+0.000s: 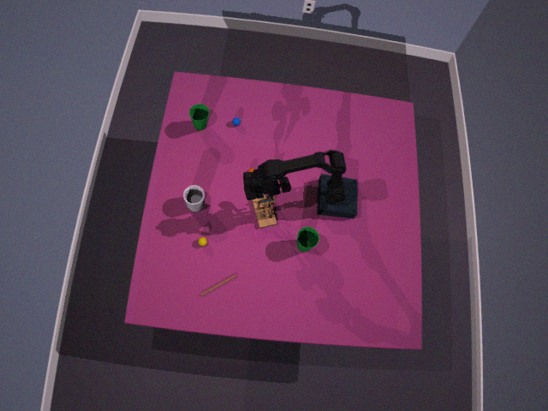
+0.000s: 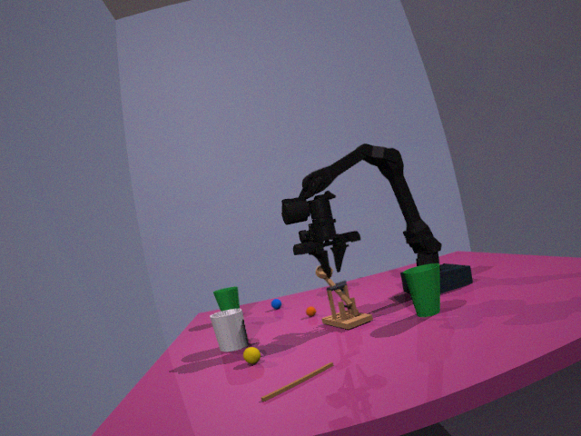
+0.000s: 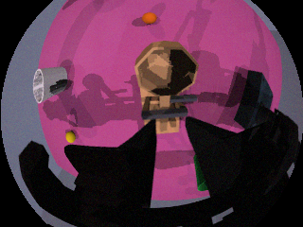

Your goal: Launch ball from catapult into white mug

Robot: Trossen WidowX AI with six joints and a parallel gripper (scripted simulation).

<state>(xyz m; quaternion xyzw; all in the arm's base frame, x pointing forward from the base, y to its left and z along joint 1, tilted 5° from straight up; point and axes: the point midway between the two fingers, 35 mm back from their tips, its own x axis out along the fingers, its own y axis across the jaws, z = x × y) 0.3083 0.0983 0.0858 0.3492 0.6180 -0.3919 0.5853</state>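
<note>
Now: the wooden catapult 20 mm to the right of my gripper tip and 70 mm below it. The rest, counted from my gripper tip: orange ball (90 mm ahead, 160 mm to the right, 130 mm below); then yellow ball (230 mm ahead, 220 mm to the left, 120 mm below); then white mug (310 mm ahead, 50 mm to the left, 110 mm below).
</note>
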